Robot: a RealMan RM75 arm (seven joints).
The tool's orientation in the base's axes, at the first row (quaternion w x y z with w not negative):
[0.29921, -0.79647, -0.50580, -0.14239]
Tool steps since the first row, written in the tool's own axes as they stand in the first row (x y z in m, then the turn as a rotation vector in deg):
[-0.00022, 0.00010, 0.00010, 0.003, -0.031, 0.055]
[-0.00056, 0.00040, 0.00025, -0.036, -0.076, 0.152]
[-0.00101, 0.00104, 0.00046, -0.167, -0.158, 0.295]
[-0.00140, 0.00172, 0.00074, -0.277, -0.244, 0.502]
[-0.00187, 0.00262, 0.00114, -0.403, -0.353, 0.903]
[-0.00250, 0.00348, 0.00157, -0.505, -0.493, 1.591]
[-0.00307, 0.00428, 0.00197, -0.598, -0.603, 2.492]
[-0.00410, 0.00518, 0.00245, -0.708, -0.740, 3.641]
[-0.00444, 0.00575, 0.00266, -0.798, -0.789, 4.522]
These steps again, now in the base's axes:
[-0.00002, -0.00013, -0.00023, -0.030, 0.046, -0.031]
[0.00009, -0.00037, -0.00062, -0.095, 0.092, -0.112]
[0.00044, -0.00076, -0.00124, -0.238, 0.112, -0.266]
[0.00085, -0.00108, -0.00189, -0.380, 0.187, -0.457]
[0.00141, -0.00145, -0.00275, -0.563, 0.379, -0.801]
[0.00186, -0.00190, -0.00371, -0.786, 0.776, -1.345]
[0.00229, -0.00231, -0.00459, -0.994, 1.302, -2.061]
[0.00259, -0.00304, -0.00581, -1.253, 1.979, -2.970]
[0.00293, -0.00333, -0.00634, -1.403, 2.476, -3.689]

